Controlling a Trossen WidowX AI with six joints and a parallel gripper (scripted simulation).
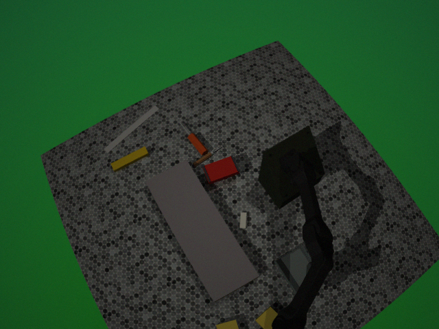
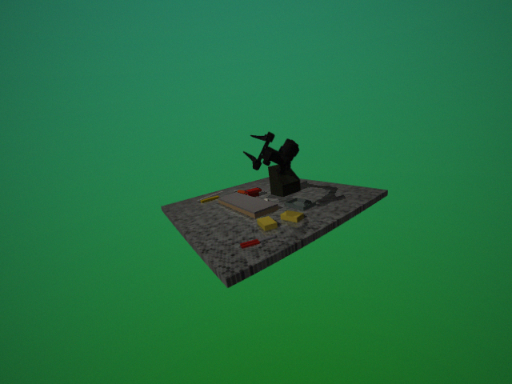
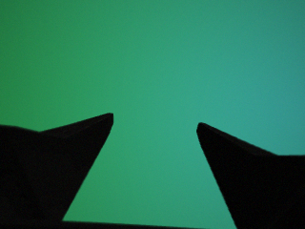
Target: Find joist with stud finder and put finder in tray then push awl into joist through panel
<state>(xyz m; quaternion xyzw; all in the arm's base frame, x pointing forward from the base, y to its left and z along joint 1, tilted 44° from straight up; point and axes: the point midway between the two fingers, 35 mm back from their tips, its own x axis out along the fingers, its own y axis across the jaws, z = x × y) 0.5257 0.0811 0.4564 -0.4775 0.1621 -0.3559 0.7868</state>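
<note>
My gripper tip is now 37 cm past the red stud finder, 52 cm to the left of it and 43 cm above it. Also, from my gripper tip: awl 40 cm behind, 62 cm to the right, 43 cm below; grey tray 39 cm behind, 4 cm to the right, 43 cm below; small white block 35 cm behind, 32 cm to the right, 43 cm below.
</note>
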